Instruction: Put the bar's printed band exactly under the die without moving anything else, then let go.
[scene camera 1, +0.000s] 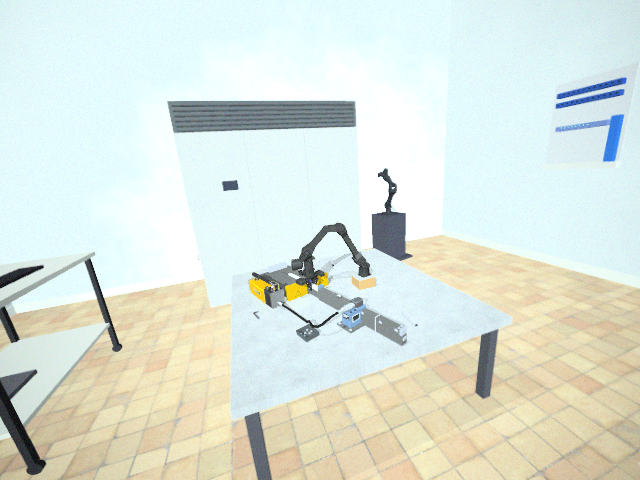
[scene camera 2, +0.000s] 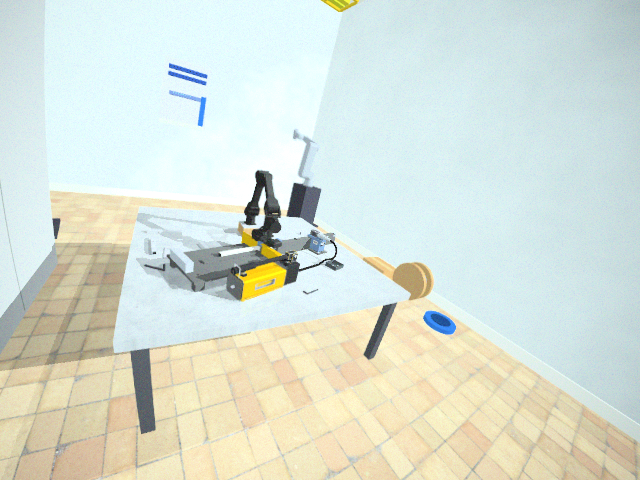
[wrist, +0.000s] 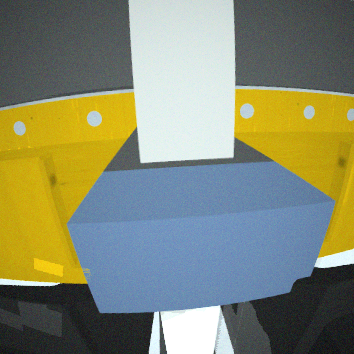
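Where they show: gripper, between the fingertips: (scene camera 1: 312, 289); arm's base, origin of its link: (scene camera 1: 364, 274) (scene camera 2: 250, 223).
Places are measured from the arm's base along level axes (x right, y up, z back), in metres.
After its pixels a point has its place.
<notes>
My gripper (scene camera 1: 310, 281) {z -0.341, x 0.099, y -0.039 m} (scene camera 2: 267, 236) (wrist: 189, 337) is shut on the near end of a white flat bar (wrist: 182, 88) (scene camera 2: 234, 250) {z -0.369, x 0.288, y 0.002 m}. It sits low over the yellow and grey press machine (scene camera 1: 260, 288) {z -0.631, x 0.231, y 0.011 m} (scene camera 2: 261, 281) {z -0.649, x 0.307, y -0.003 m}. In the wrist view the bar runs straight away from me and passes beneath a blue block (wrist: 197, 228) that stands in front of a yellow beam (wrist: 288, 116) {z -0.282, x 0.150, y -0.065 m} with round holes. Beyond the beam the bar lies over the grey bed (wrist: 53, 46) {z -0.383, x 0.163, y -0.010 m}.
A blue device (scene camera 1: 352, 318) {z -0.358, x -0.344, y -0.011 m} (scene camera 2: 315, 242) {z -0.344, x -0.280, y -0.008 m} sits on a grey rail (scene camera 1: 390, 329) {z -0.274, x -0.509, y -0.014 m}. A black cable leads to a small black box (scene camera 1: 308, 332) {z -0.547, x -0.240, y -0.068 m} (scene camera 2: 334, 265) {z -0.547, x -0.268, y -0.069 m}. The arm's base stands on a wooden block (scene camera 1: 363, 282) {z -0.049, x -0.048, y -0.022 m}. A small key (scene camera 1: 256, 314) {z -0.716, x 0.063, y -0.062 m} (scene camera 2: 310, 290) {z -0.718, x 0.077, y -0.063 m} lies on the table.
</notes>
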